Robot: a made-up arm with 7 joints. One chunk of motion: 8 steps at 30 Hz.
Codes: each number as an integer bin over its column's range. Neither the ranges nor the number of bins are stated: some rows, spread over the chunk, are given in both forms.
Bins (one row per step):
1: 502 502 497 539 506 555
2: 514 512 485 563 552 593
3: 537 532 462 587 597 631
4: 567 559 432 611 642 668
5: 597 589 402 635 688 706
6: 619 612 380 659 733 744
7: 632 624 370 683 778 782
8: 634 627 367 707 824 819
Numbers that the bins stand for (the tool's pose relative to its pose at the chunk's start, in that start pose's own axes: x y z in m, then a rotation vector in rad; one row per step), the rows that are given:
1: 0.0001 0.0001 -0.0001 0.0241 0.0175 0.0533
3: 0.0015 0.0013 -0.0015 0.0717 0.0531 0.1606
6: 0.0048 0.0045 -0.0048 0.1431 0.1062 0.3201
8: 0.0054 0.0051 -0.0053 0.1906 0.1417 0.4259
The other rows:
2: 0.0006 0.0005 -0.0006 0.0479 0.0355 0.1070
4: 0.0027 0.0024 -0.0027 0.0955 0.0706 0.2128
5: 0.0039 0.0036 -0.0039 0.1193 0.0886 0.2665
7: 0.0053 0.0050 -0.0052 0.1668 0.1237 0.3737

